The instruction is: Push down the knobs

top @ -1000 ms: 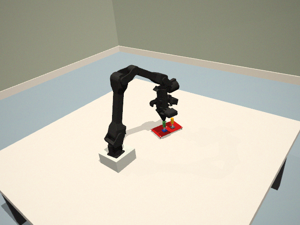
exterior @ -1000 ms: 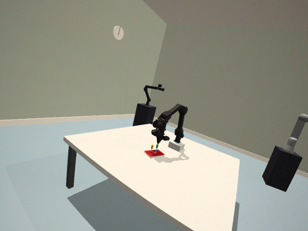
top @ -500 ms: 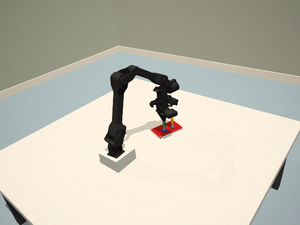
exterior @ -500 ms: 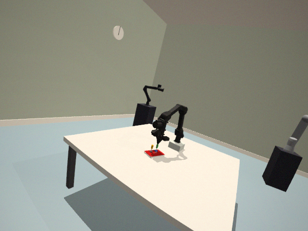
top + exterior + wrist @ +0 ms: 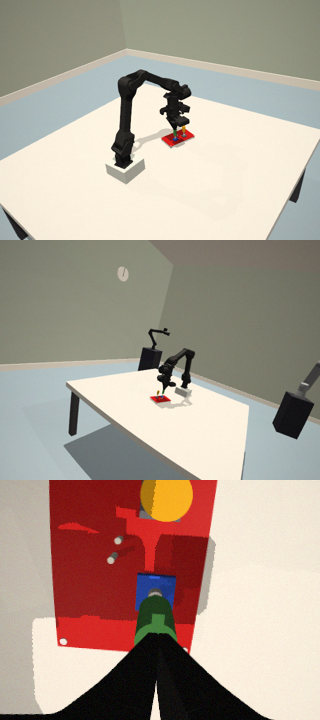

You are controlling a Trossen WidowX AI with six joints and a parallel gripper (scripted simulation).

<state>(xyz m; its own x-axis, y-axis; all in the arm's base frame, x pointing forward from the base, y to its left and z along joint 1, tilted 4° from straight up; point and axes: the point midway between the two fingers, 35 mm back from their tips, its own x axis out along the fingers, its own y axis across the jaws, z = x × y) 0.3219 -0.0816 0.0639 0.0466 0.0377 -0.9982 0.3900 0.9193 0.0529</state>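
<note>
My gripper tip is 1 cm above the green knob. The rest, counted from my gripper tip: orange knob: 5 cm ahead, 2 cm to the right, 2 cm below.
</note>
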